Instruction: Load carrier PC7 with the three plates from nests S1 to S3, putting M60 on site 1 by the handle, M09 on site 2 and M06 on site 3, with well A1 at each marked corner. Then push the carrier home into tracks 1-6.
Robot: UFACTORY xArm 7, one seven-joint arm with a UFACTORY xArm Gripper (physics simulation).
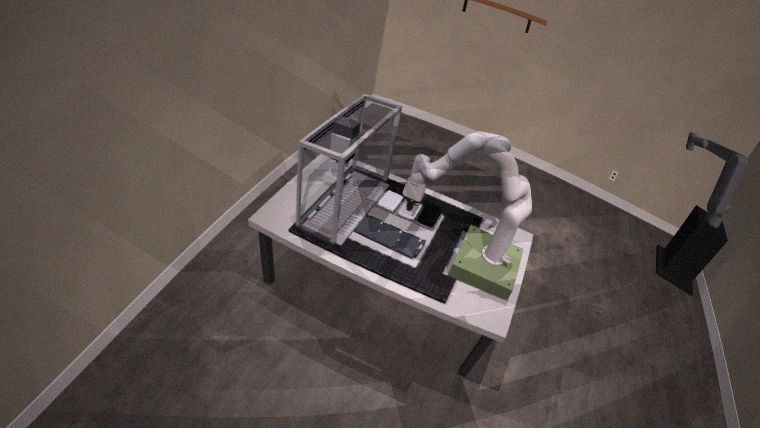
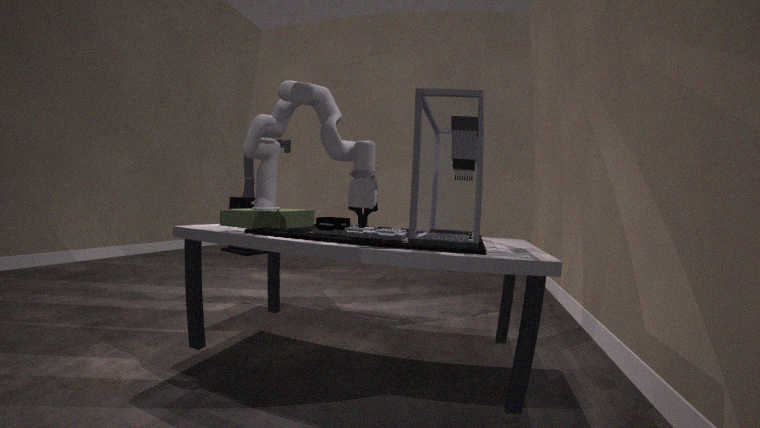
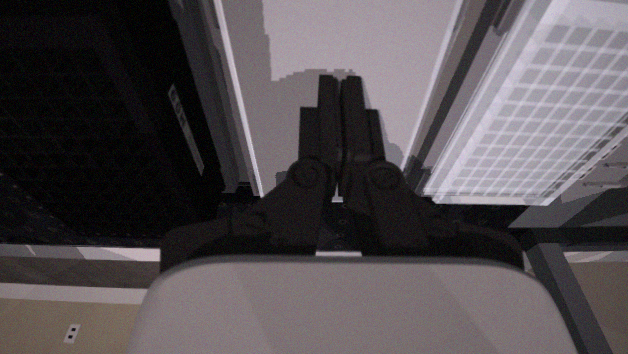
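Seen in the pictures: gripper, fingertip midpoint: [image 1: 409, 209] [image 2: 362, 227] [image 3: 336, 102]; arm's base at its link origin: [image 1: 493, 255] [image 2: 265, 209].
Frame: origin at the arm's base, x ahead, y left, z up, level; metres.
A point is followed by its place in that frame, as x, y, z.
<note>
My gripper [image 1: 410, 207] @[0.500, -0.030, -0.035] [image 2: 362, 224] @[0.500, -0.030, -0.035] [image 3: 336, 102] @[0.500, -0.030, -0.035] is shut and empty, pointing down low over the middle nest area. Beneath it is a flat pale surface [image 3: 360, 35] @[0.502, -0.001, -0.036] with bright side edges; I cannot tell whether this is a plate or the bare nest. A black plate [image 1: 428, 214] @[0.397, -0.043, -0.014] [image 2: 332, 223] @[0.430, -0.122, -0.025] [image 3: 100, 100] @[0.419, -0.025, -0.009] stands on the robot-base side, with a small side label that seems to read M09 upside down. A white gridded plate [image 1: 390, 200] @[0.607, -0.021, -0.037] [image 3: 560, 115] @[0.608, -0.018, -0.039] stands on the opposite side. The long dark carrier [image 1: 393, 239] @[0.446, 0.189, -0.051] lies alongside the nests, with no plate visible on it.
A tall framed enclosure [image 1: 339, 204] @[0.625, 0.397, 0.182] [image 2: 419, 164] @[0.745, -0.164, 0.175] stands over the ribbed track deck [image 1: 355, 200] @[0.749, 0.084, -0.060] at the far end. A dark pipetting head [image 1: 346, 128] @[0.796, 0.174, 0.386] [image 2: 464, 140] hangs inside it. The green base block [image 1: 481, 271] @[0.005, 0.136, 0.004] [image 2: 239, 218] @[-0.010, -0.154, -0.039] carries the arm. A black mat [image 1: 444, 276] @[0.144, 0.216, -0.062] lies under the equipment.
</note>
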